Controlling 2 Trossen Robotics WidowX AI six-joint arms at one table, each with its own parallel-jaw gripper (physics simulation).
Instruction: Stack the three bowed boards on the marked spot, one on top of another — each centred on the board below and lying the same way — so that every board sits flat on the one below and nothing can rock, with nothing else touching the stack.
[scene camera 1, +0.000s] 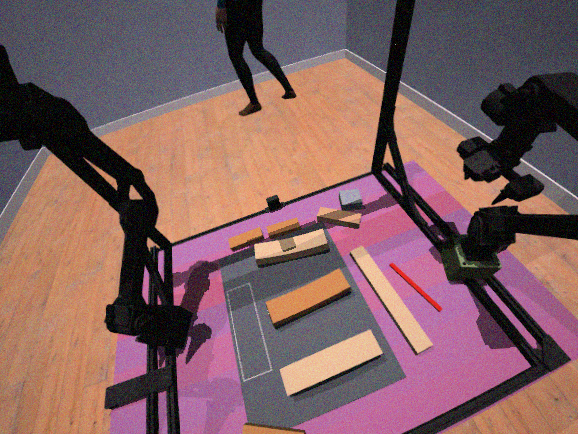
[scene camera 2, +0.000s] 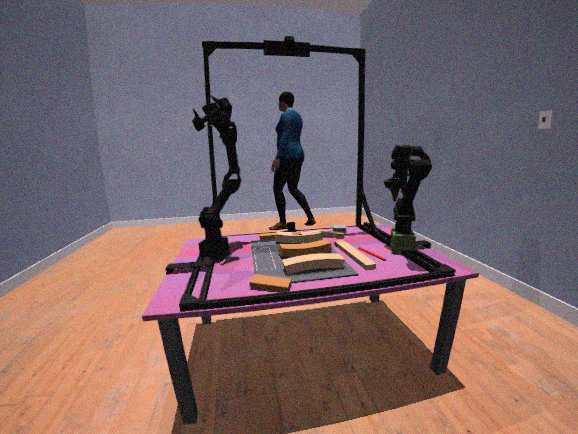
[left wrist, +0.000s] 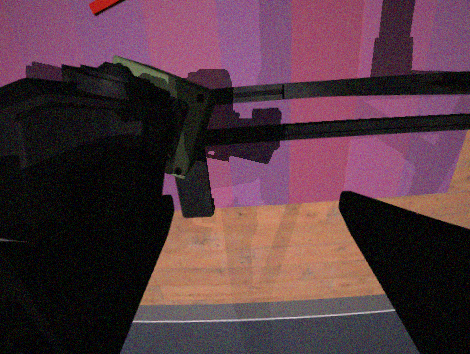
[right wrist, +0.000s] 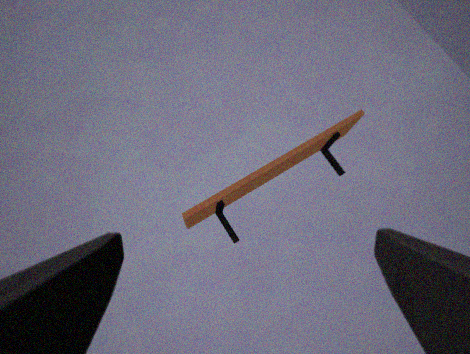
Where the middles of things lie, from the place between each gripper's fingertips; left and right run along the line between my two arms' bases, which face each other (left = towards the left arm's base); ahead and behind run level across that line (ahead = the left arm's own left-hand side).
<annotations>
The long pale plank (scene camera 1: 410, 329) lies 130 mm ahead of my left hand, 270 mm to the right of it and 200 mm below it. Also, from my left hand: orange-brown block (scene camera 1: 309, 297) (100 mm ahead, 480 mm to the right, 180 mm below).
My right gripper is now 65 cm above the orange-brown block and 42 cm to the right of it. Also, from my right hand: long pale plank 67 cm below, 63 cm to the left, 3 cm ahead.
</annotations>
